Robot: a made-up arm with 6 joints.
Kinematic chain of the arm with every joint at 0, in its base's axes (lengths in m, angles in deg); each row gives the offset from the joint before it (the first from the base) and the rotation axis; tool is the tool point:
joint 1: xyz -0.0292 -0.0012 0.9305 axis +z
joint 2: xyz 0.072 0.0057 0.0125 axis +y
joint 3: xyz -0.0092 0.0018 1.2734 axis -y
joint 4: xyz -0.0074 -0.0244 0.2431 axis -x
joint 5: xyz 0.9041 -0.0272 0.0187 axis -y
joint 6: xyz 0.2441 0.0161 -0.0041 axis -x
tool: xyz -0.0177 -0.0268 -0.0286
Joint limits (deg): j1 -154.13..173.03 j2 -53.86..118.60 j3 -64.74..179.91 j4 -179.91..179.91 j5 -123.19..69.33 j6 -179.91..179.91
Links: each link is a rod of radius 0.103 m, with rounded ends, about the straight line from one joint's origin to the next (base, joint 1, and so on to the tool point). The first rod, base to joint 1, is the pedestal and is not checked.
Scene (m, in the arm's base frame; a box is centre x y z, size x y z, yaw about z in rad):
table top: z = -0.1
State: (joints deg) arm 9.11 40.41 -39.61 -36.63 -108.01 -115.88
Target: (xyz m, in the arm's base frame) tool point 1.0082 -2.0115 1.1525
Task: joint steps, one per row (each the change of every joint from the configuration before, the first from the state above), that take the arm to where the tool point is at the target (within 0.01 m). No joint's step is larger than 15 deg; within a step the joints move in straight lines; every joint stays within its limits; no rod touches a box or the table.
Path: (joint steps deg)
1: -12.53 4.67 14.00 -2.79 9.23 -1.64
2: -12.54 4.68 14.01 -2.79 9.22 -1.63
3: -12.53 4.67 14.00 -2.79 9.23 -1.64
4: -12.53 4.67 14.00 -2.79 9.22 -1.64
5: -12.54 4.68 14.01 -2.79 9.23 -1.63
6: -12.53 4.67 14.00 -2.79 9.22 -1.64

